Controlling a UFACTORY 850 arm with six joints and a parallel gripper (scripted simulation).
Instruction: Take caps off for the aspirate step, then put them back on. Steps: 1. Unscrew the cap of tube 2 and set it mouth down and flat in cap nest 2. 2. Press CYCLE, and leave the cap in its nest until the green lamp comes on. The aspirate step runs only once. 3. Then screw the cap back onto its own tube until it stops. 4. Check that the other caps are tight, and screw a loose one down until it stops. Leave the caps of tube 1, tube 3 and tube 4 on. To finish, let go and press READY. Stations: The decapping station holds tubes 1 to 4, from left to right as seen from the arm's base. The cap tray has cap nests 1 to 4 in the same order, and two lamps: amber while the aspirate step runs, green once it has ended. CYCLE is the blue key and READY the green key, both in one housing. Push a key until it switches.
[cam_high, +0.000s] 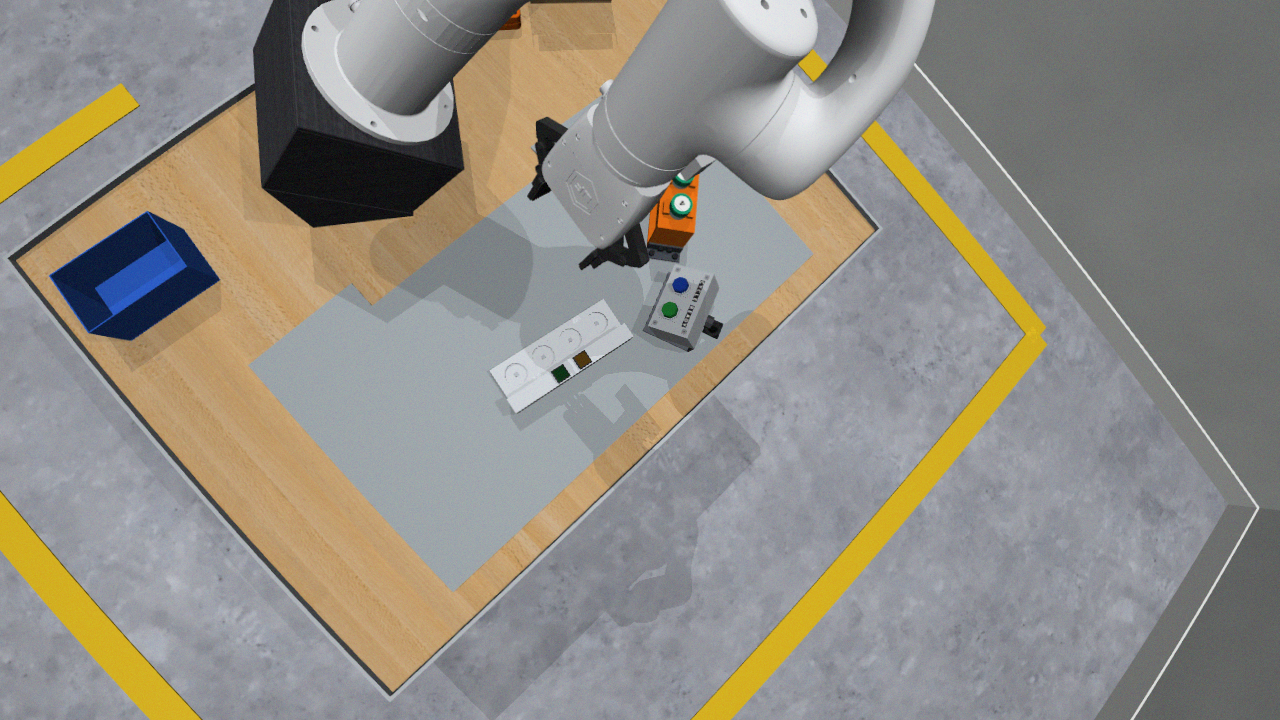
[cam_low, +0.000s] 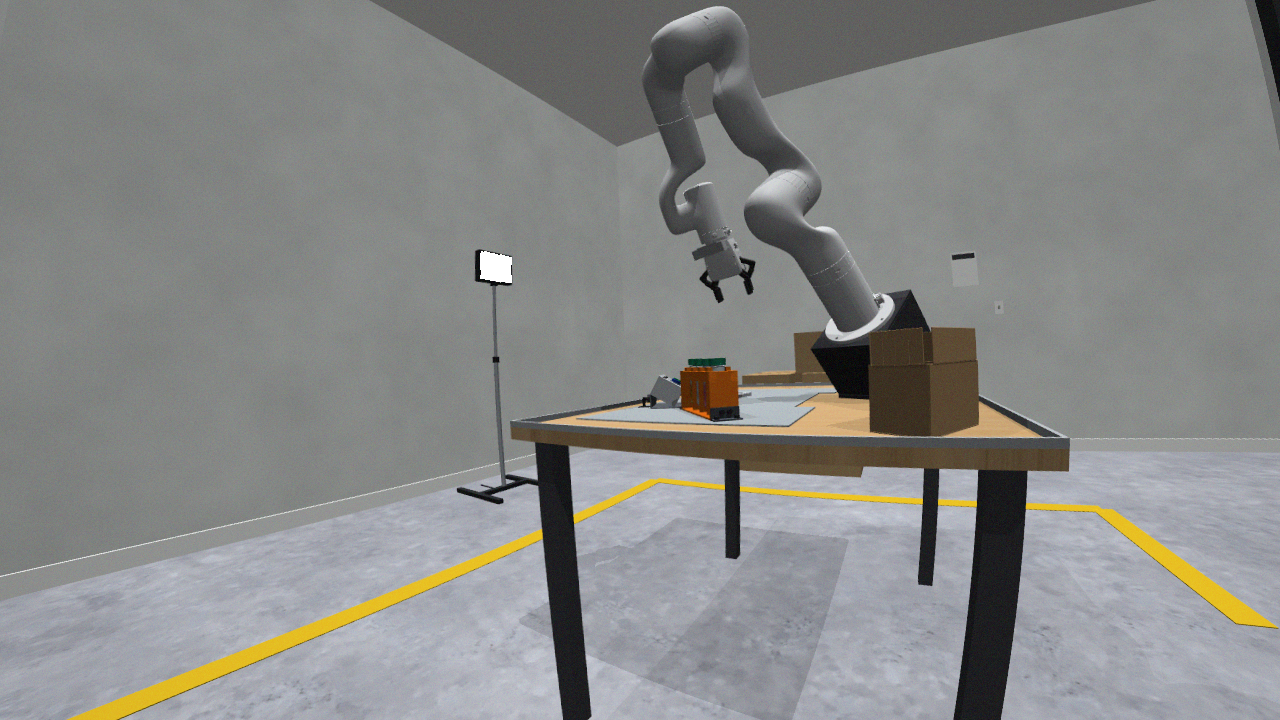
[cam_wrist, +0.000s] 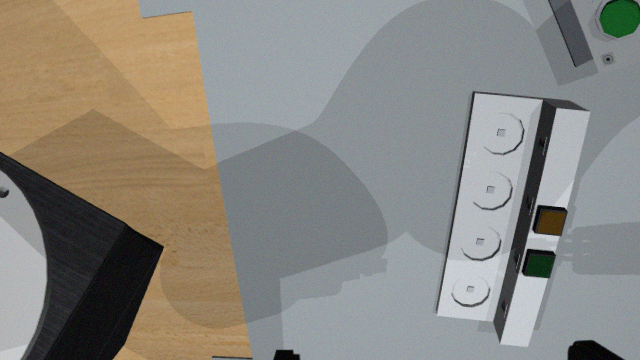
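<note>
The green-rimmed cap is 8 cm behind my hand, 27 cm to the left of it and 18 cm below it. Round my hand: blue cycle key (10 cm ahead, 16 cm to the left, 23 cm below); then key housing (13 cm ahead, 14 cm to the left, 24 cm below); then green ready key (13 cm ahead, 12 cm to the left, 23 cm below).
</note>
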